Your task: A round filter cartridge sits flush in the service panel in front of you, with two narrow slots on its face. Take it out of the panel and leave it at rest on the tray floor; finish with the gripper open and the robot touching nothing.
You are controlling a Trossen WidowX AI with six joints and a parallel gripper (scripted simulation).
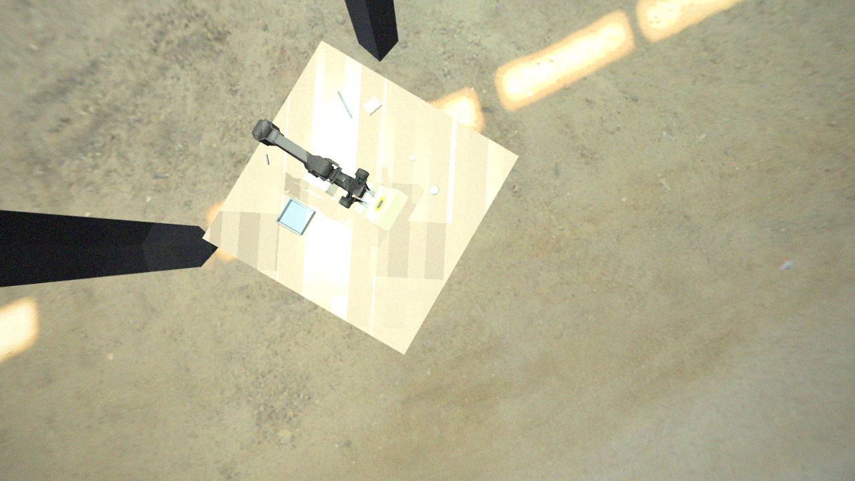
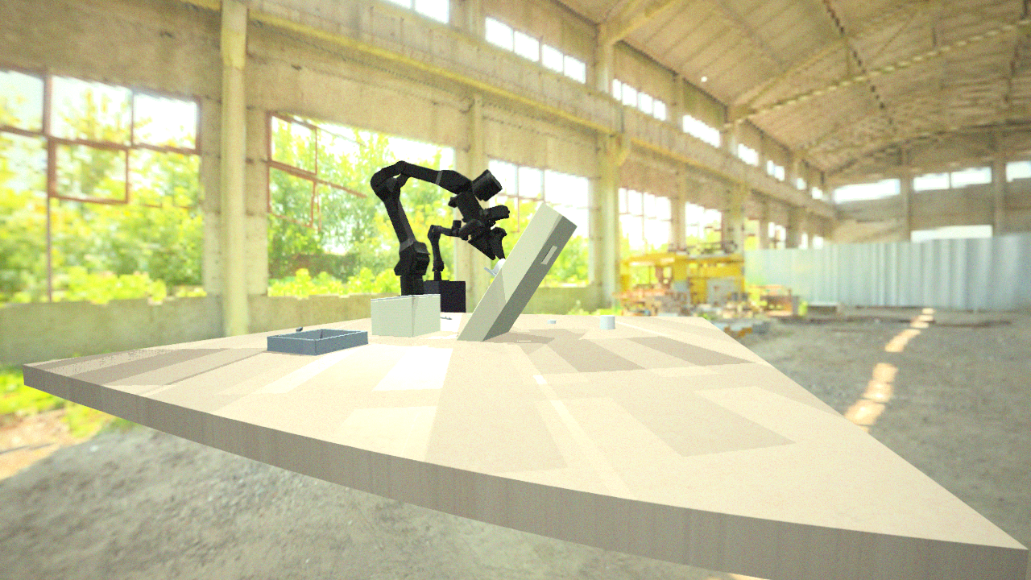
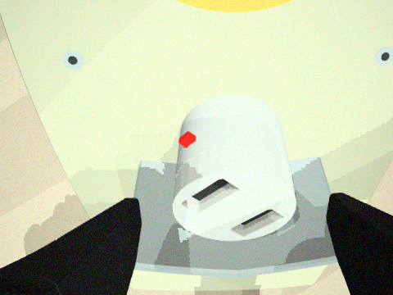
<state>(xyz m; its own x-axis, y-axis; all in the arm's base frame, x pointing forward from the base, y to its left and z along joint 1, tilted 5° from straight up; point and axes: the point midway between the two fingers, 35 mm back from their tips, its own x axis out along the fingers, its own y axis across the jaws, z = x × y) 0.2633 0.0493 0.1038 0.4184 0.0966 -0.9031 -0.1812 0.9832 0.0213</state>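
Right now my gripper tip is 20 mm above the round filter cartridge and 10 mm short of it. Also, from my gripper tip: white square 410 mm to the left, 370 mm behind, 200 mm below; then service panel 60 mm ahead, 40 mm below, 10 mm to the left; then blue-grey tray 340 mm to the right, 280 mm behind, 190 mm below.
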